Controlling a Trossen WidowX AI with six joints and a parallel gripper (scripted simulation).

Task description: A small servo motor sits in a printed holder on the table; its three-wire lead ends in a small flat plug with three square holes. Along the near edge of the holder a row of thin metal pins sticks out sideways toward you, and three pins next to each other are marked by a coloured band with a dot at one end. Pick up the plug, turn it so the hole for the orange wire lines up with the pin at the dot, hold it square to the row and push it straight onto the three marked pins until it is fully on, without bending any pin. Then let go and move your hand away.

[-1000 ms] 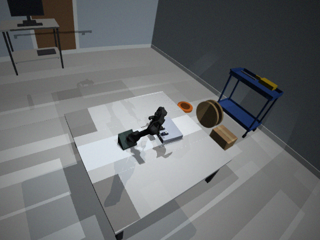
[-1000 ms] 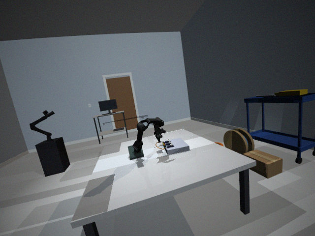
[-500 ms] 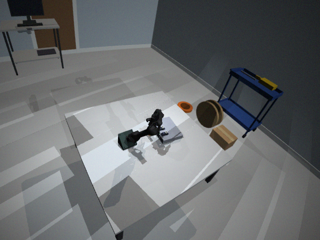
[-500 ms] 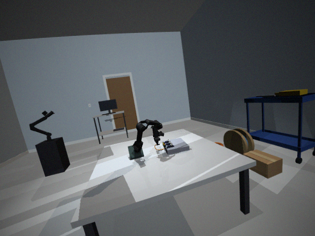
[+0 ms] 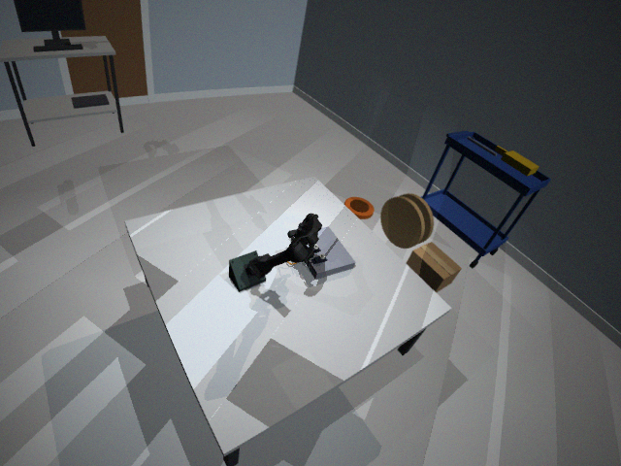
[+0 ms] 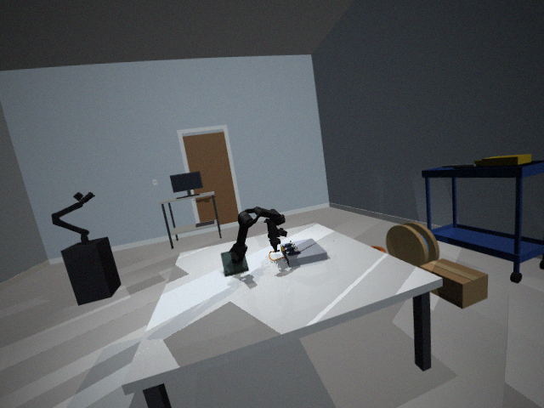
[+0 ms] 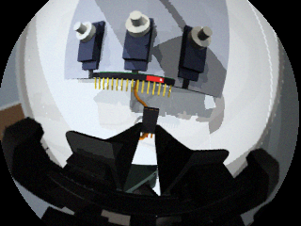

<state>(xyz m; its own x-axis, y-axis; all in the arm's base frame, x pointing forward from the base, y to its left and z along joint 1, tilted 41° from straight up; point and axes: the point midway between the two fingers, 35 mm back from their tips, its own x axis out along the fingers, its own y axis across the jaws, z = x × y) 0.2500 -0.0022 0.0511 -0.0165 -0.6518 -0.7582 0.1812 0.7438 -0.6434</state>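
Now: the red band 60 mm ahead of my gripper tip and 10 mm to the right of it. The rest, counted from my gripper tip: grey printed holder 220 mm ahead, 50 mm below, 10 mm to the right.
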